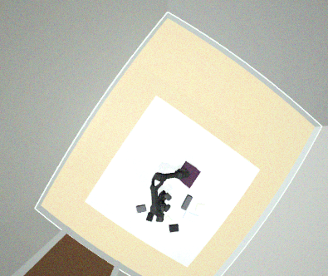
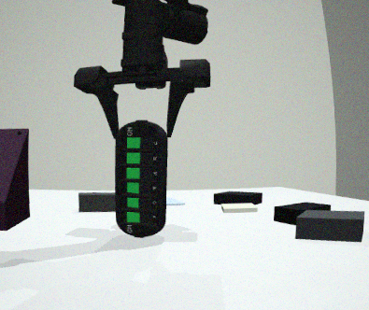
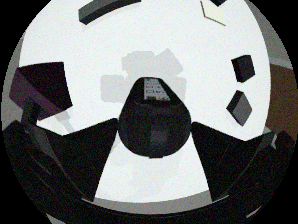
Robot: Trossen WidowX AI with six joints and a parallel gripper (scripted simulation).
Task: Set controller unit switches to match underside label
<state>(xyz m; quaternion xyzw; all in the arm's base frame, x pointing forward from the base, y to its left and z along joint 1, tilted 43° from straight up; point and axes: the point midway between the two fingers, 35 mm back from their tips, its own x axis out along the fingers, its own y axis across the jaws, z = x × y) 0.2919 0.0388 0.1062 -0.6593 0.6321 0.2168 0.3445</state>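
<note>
My gripper tip is 8 cm past the grey block, 25 cm to the right of it and 12 cm above it. From my gripper tip the other things lie so: black block (27 cm ahead, 7 cm to the left, 12 cm below); then cream plate (19 cm ahead, 23 cm to the left, 13 cm below); then light blue piece (3 cm ahead, 39 cm to the left, 13 cm below).
</note>
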